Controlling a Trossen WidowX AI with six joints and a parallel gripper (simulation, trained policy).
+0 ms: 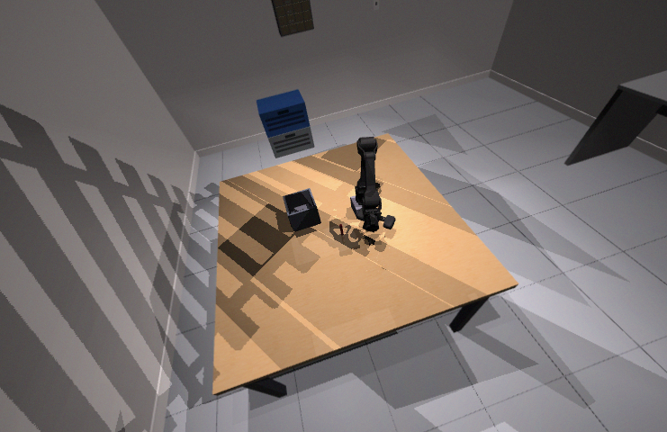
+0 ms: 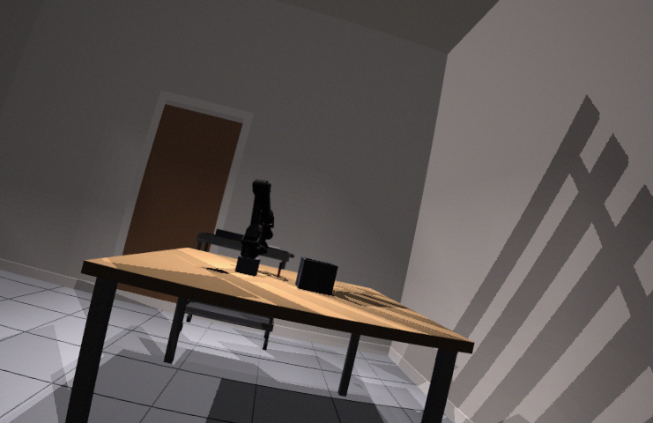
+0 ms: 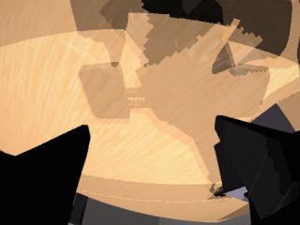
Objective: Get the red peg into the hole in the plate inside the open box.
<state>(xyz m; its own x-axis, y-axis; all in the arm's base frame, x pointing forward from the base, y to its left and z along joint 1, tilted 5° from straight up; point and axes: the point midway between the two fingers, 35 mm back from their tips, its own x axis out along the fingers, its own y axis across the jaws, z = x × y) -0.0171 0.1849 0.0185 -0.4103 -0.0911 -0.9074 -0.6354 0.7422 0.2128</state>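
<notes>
Now: the red peg 190 mm ahead of my gripper tip, 50 mm to the right of it and 20 mm below it. Round my gripper tip: pale plate: 370 mm ahead, 250 mm to the right, 10 mm below.
</notes>
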